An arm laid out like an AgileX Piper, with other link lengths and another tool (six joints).
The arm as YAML. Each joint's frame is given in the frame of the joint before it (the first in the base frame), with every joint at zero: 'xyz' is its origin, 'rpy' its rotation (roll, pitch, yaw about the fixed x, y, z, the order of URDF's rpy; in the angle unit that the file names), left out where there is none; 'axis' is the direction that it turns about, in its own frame. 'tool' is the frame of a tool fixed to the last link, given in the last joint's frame.
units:
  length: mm
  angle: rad
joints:
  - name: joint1
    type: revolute
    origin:
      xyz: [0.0, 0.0, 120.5]
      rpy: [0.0, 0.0, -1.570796]
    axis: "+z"
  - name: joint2
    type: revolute
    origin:
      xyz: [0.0, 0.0, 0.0]
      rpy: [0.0, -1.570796, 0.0]
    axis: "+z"
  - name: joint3
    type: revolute
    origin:
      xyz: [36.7, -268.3, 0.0]
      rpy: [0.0, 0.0, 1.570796]
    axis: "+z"
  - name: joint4
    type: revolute
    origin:
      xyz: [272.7, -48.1, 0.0]
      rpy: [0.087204, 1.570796, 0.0]
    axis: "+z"
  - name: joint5
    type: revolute
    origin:
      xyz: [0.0, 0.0, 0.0]
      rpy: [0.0, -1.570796, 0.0]
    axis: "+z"
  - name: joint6
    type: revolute
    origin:
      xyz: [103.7, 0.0, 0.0]
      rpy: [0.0, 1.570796, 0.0]
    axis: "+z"
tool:
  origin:
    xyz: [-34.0, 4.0, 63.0]
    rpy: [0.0, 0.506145, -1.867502]
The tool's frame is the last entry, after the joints.
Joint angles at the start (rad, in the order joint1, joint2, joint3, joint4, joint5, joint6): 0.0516 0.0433 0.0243 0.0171 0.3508 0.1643
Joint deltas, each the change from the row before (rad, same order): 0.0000 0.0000 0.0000 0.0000 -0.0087 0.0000; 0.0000 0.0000 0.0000 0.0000 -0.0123 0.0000; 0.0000 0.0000 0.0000 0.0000 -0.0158 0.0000; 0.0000 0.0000 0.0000 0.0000 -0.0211 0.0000; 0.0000 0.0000 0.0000 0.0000 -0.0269 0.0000; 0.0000 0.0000 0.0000 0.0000 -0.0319 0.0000; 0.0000 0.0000 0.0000 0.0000 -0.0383 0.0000; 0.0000 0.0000 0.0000 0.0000 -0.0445 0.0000; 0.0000 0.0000 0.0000 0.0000 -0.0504 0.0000
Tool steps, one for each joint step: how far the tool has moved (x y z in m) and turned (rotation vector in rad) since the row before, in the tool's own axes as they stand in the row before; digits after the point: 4 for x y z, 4 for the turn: 0.0013 0.0002 0.0007 -0.0010 0.0086 -0.0006; 0.0018 0.0003 0.0010 -0.0014 0.0122 -0.0008; 0.0023 0.0003 0.0012 -0.0018 0.0157 -0.0010; 0.0031 0.0005 0.0016 -0.0024 0.0209 -0.0014; 0.0039 0.0006 0.0021 -0.0031 0.0267 -0.0017; 0.0047 0.0007 0.0024 -0.0037 0.0316 -0.0020; 0.0056 0.0008 0.0029 -0.0044 0.0380 -0.0025; 0.0065 0.0010 0.0034 -0.0051 0.0441 -0.0028; 0.0074 0.0011 0.0038 -0.0058 0.0500 -0.0032
